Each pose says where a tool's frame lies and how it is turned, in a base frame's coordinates. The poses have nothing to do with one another.
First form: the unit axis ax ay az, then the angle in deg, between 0 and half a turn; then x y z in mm.
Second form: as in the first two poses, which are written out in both.
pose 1, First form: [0.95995, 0.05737, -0.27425, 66.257, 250.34, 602.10, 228.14]
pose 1, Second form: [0.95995, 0.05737, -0.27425, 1.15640, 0.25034, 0.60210, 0.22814]
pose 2, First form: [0.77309, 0.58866, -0.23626, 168.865, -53.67, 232.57, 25.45]
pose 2, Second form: [0.77309, 0.58866, -0.23626, 2.94725, -0.05367, 0.23257, 0.02545]
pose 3, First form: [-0.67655, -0.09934, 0.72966, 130.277, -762.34, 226.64, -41.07]
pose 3, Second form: [-0.67655, -0.09934, 0.72966, 2.27376, -0.76234, 0.22664, -0.04107]
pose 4, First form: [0.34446, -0.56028, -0.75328, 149.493, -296.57, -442.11, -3.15]
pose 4, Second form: [0.34446, -0.56028, -0.75328, 2.60915, -0.29657, -0.44211, -0.00315]
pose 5, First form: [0.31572, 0.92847, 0.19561, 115.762, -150.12, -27.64, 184.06]
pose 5, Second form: [0.31572, 0.92847, 0.19561, 2.02043, -0.15012, -0.02764, 0.18406]
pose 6, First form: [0.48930, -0.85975, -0.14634, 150.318, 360.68, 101.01, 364.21]
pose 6, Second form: [0.48930, -0.85975, -0.14634, 2.62354, 0.36068, 0.10101, 0.36421]
